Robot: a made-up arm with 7 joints. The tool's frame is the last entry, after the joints.
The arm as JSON. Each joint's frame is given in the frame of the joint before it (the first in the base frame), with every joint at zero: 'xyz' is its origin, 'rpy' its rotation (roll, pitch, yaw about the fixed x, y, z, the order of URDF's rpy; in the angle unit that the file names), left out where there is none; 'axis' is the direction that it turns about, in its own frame. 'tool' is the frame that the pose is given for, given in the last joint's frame.
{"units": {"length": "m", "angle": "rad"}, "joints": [
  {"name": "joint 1", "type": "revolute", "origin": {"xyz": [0.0, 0.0, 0.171]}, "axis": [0.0, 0.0, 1.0]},
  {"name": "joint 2", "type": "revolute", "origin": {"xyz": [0.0, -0.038, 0.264]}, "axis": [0.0, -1.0, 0.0]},
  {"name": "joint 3", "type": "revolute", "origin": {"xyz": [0.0, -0.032, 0.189]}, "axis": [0.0, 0.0, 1.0]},
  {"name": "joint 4", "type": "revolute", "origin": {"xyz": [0.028, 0.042, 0.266]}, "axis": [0.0, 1.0, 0.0]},
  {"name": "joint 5", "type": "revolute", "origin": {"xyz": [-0.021, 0.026, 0.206]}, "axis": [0.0, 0.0, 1.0]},
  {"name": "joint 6", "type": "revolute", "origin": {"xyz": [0.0, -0.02, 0.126]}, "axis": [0.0, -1.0, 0.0]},
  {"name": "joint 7", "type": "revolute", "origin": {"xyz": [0.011, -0.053, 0.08]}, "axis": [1.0, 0.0, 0.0]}
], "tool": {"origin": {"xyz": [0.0, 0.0, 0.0], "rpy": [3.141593, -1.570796, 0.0]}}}
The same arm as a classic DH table. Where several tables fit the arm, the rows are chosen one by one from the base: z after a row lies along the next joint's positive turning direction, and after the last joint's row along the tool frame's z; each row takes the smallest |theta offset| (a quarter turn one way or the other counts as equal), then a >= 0, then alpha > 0; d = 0 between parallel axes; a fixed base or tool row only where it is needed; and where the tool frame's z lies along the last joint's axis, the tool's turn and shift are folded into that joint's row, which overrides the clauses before.
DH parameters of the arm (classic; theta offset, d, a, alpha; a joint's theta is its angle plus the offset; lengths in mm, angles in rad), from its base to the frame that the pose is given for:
joint 1: 0 435 0 1.5708
joint 2: 0 70 0 -1.5708
joint 3: 0 455 28 -1.5708
joint 4: 0 68 -21 1.5708
joint 5: 0 332 0 1.5708
joint 6: 1.5708 73 80 1.5708
joint 7: 0 11 0 0

